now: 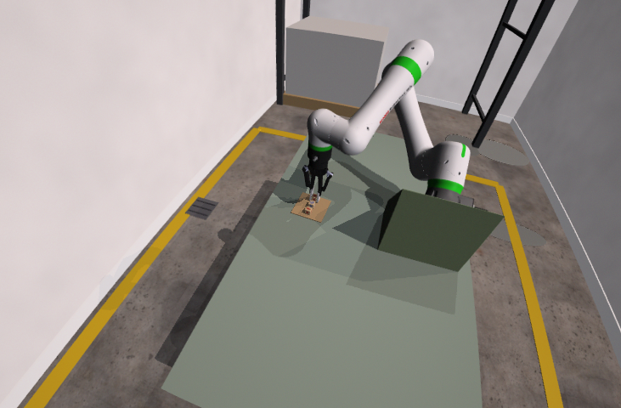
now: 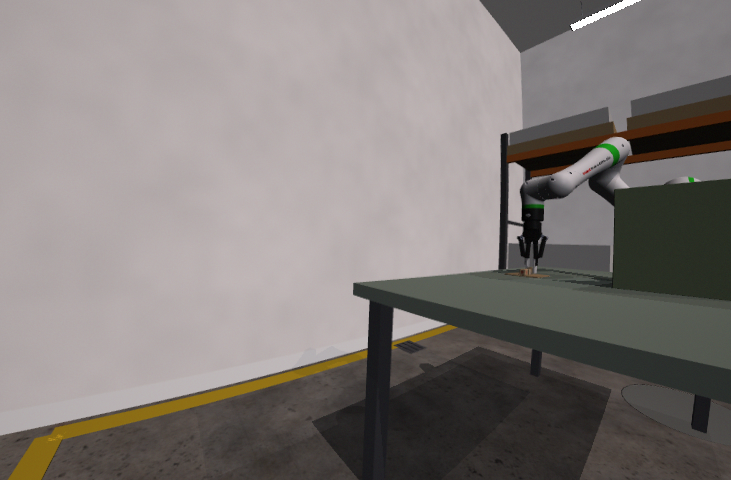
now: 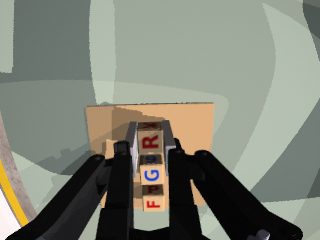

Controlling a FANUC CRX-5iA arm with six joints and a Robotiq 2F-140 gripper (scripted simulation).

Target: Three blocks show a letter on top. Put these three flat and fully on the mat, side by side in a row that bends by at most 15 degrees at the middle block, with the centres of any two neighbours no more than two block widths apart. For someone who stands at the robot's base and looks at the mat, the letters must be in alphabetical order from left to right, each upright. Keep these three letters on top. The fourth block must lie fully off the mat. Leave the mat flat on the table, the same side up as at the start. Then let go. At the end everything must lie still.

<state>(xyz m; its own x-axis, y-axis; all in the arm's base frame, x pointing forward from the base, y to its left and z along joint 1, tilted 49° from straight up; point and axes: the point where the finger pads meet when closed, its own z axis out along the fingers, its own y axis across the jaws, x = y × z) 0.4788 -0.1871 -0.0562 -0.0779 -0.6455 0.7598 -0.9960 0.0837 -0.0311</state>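
My gripper is now 20 mm above the R block. Round my hand: tan mat: 40 mm to the left, 40 mm below.
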